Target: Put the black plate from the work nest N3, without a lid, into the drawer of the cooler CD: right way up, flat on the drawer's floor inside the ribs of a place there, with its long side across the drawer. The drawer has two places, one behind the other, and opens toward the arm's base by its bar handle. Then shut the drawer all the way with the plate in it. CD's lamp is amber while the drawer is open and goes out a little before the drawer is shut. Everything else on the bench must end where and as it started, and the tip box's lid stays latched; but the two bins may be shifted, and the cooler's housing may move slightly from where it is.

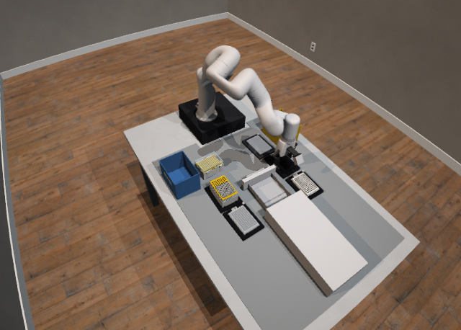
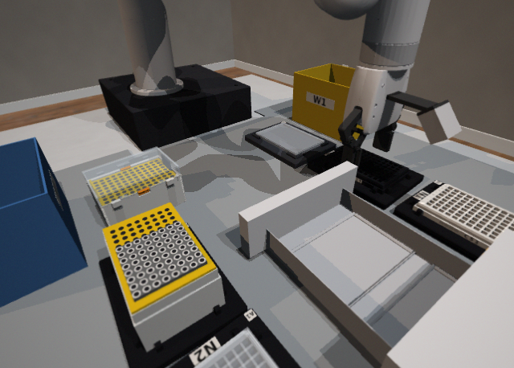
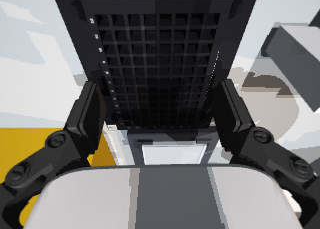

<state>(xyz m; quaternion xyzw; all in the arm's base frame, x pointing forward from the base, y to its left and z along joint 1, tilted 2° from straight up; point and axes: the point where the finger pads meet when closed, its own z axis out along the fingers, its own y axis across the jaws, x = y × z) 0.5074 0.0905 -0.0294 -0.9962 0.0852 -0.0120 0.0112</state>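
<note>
Right now the black plate is 30 mm below my hand. Round my hand: white cooler CD: 240 mm ahead, 240 mm to the right, 10 mm below; then yellow bin W1: 150 mm behind, 170 mm to the left, 10 mm below; then white plate: 180 mm ahead, 30 mm to the right, 30 mm below.
</note>
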